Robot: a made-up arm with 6 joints. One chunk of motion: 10 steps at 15 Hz.
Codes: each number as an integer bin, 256 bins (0 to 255) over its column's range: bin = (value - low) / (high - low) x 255, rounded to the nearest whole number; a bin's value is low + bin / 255 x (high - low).
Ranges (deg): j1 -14..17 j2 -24..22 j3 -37..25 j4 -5..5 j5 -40..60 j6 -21..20
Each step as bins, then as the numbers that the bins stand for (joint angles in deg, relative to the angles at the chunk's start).
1 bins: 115 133 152 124 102 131
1 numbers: -0.02 -0.01 -0.04 -0.14 0.00 0.06
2 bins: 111 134 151 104 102 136
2 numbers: -0.51 0.17 -0.29 -0.92 0.00 0.87
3 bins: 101 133 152 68 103 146
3 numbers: -1.72 -0.01 -0.04 -2.33 0.39 2.47
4 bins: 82 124 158 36 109 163
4 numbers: -4.03 -1.63 1.42 -3.59 2.75 5.21
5 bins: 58 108 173 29 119 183
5 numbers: -6.95 -4.52 5.06 -3.86 6.67 8.42
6 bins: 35 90 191 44 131 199
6 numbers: -9.75 -7.76 9.44 -3.27 11.37 11.00
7 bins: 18 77 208 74 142 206
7 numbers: -11.81 -10.11 13.57 -2.10 15.69 12.12
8 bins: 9 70 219 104 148 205
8 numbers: -12.91 -11.37 16.25 -0.92 18.04 11.96
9 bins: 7 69 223 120 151 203
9 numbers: -13.15 -11.55 17.22 -0.29 19.22 11.64
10 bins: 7 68 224 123 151 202
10 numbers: -13.15 -11.73 17.46 -0.18 19.22 11.48
